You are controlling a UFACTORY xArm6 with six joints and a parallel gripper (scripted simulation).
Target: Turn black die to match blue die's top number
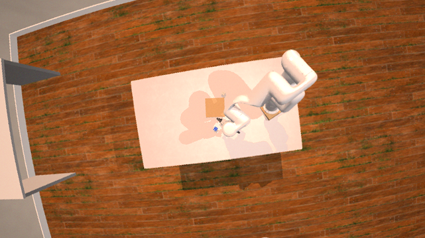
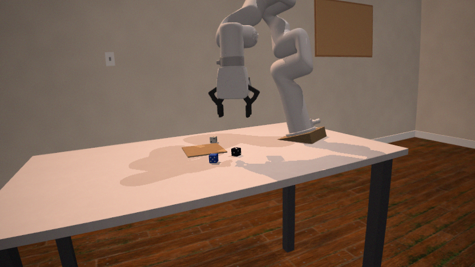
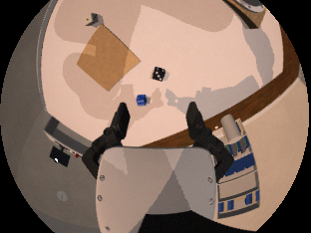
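Now: the black die 130 mm below my hand. From my hand the other things lie so: blue die 90 mm ahead, 40 mm to the left, 130 mm below; mat 80 mm ahead, 120 mm to the right, 140 mm below; white die 20 mm ahead, 220 mm to the right, 130 mm below.
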